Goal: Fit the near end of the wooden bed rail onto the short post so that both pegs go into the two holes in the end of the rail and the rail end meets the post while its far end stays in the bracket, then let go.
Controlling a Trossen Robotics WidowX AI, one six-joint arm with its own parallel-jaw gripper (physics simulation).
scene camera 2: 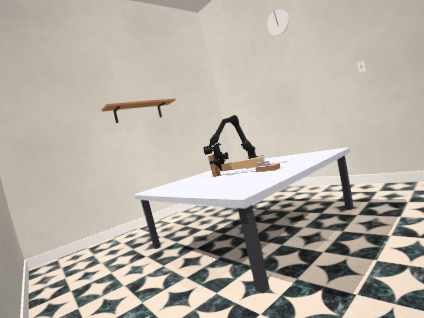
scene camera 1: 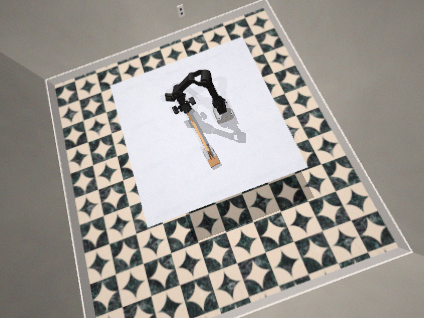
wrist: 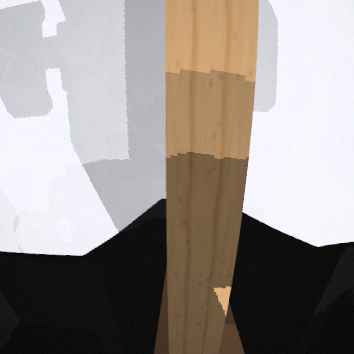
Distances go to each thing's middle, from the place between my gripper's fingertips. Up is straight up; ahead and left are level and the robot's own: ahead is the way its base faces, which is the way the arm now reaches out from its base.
Now: the wooden bed rail (wrist: 210, 60) 30 mm behind my hand, 180 mm to the left of it and 20 mm above it.
